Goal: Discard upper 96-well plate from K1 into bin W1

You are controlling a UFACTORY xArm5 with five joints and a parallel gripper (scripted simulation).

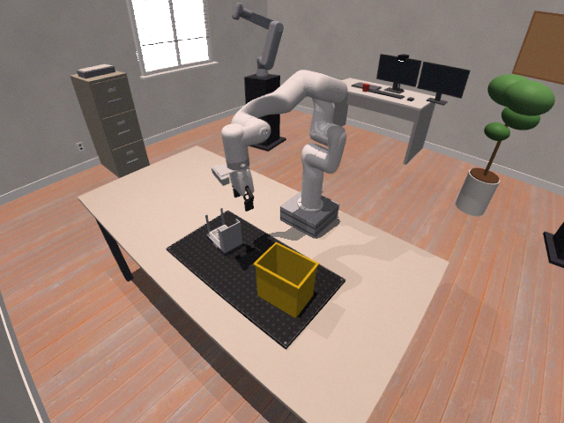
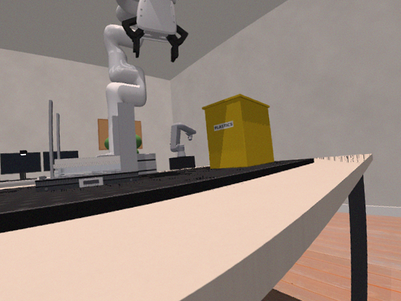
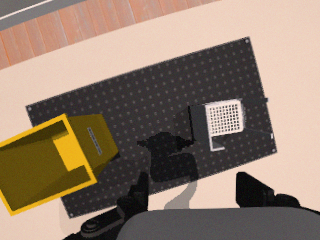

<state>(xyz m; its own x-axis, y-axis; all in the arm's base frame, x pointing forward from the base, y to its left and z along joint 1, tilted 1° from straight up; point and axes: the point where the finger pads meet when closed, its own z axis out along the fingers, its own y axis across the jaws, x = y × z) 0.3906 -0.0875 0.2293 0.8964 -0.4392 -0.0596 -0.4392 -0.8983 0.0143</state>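
Right now my hand is 260 mm above the 96-well plate, 140 mm to the left of it and 20 mm past it. Also, from my hand: yellow plastics bin: 230 mm to the left, 210 mm below, 80 mm ahead.
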